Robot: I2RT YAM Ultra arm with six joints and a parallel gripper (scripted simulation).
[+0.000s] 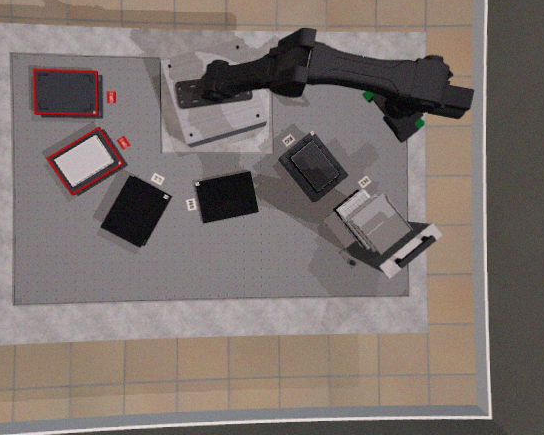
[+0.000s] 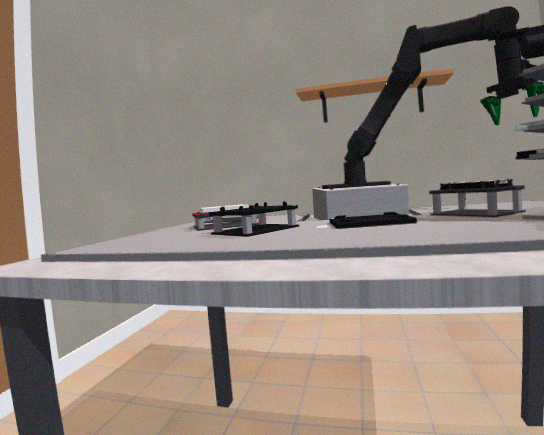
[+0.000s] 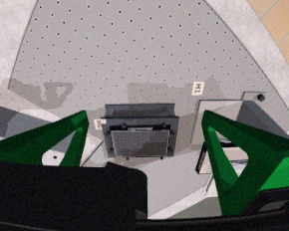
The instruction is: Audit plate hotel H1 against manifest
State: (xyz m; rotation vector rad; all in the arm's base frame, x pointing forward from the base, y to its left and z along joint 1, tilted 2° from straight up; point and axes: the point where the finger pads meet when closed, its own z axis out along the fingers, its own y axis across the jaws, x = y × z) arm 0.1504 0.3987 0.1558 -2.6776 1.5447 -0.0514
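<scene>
My gripper is now 170 mm above the regrip nest RG, 160 mm to the left of it and 80 mm short of it. Also, from my hand: recovery nest N6 (410 mm to the right, 220 mm below, 130 mm ahead); H1 tag (230 mm below, 150 mm ahead, 10 mm to the right); landing nest L1 (670 mm to the right, 180 mm below, 130 mm ahead).
</scene>
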